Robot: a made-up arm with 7 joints.
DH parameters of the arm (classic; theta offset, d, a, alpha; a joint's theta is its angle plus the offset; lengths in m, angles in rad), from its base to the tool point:
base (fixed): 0 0.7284 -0.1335 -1.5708
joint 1: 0 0.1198 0.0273 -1.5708
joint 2: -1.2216 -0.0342 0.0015 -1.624
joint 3: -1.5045 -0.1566 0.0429 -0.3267
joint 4: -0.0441 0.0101 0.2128 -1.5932
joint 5: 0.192 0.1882 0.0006 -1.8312
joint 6: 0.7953 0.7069 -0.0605 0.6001
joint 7: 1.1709 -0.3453 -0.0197 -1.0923
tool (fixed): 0.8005 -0.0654 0 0
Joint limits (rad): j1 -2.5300..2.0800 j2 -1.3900..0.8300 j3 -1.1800..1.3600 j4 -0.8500..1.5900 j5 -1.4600..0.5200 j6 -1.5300..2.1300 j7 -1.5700..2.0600
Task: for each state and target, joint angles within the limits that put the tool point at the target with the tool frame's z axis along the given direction. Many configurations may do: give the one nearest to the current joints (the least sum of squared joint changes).
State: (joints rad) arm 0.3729 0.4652 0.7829 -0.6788 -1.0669 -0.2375 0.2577
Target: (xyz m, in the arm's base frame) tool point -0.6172 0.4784 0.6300 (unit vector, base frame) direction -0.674 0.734 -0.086
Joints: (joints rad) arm 0.9452 0.3900 0.7644 -0.6225 -1.0622 0.6189 -0.2841
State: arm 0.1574 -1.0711 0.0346 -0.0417 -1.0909 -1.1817 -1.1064
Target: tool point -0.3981 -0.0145 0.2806 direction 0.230 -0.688 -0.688
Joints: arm -0.0316 -1.1084 0.5870 -0.0717 -0.7778 -1.2277 -0.7408
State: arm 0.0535 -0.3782 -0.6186 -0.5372 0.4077 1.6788 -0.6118
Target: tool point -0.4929 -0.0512 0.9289 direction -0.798 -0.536 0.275
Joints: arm 0.5569 -1.0382 -0.4173 -0.2418 0.4547 1.4498 0.0026
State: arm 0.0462 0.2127 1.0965 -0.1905 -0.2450 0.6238 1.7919
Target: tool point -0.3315 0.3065 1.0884 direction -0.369 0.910 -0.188
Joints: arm 0.8235 0.1509 0.9213 -0.2532 0.2234 0.8681 1.2076
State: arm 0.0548 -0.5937 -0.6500 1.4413 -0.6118 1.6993 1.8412
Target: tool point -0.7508 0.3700 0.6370 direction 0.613 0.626 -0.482
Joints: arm -0.3808 -0.0831 -0.5249 1.5627 -0.5013 1.3069 1.7257
